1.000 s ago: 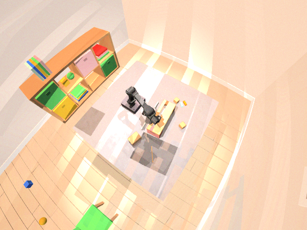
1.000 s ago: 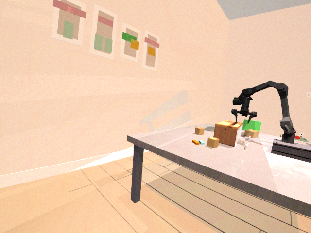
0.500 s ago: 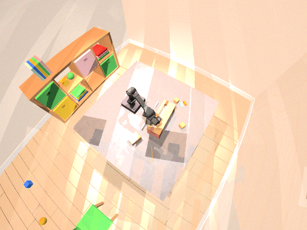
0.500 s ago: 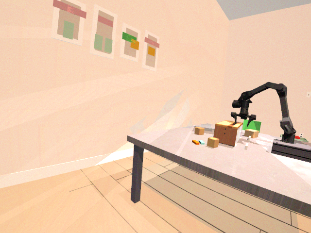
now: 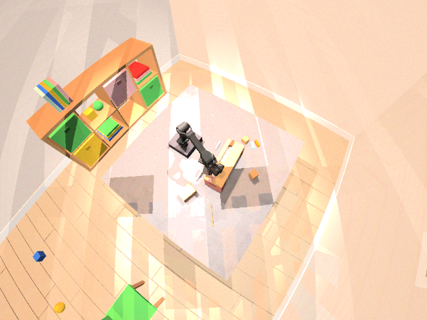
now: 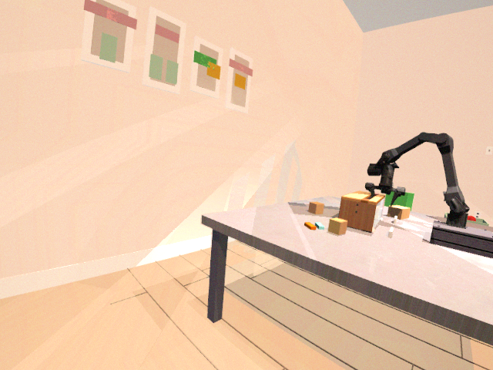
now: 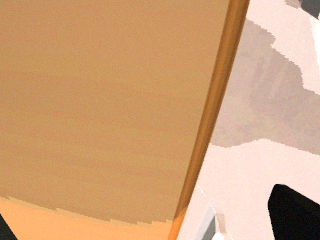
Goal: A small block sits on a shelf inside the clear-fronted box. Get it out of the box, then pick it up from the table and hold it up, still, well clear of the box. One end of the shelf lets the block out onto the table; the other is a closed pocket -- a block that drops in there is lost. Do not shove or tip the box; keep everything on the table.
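Right now the long wooden box is 30 mm ahead of my gripper tip, 50 mm to the left of it and 30 mm below it. Also, from my gripper tip: teal block (150 mm ahead, 370 mm to the left, 80 mm below); flat tan block (50 mm behind, 280 mm to the right, 60 mm below); thin yellow stick (190 mm ahead, 300 mm to the right, 80 mm below).
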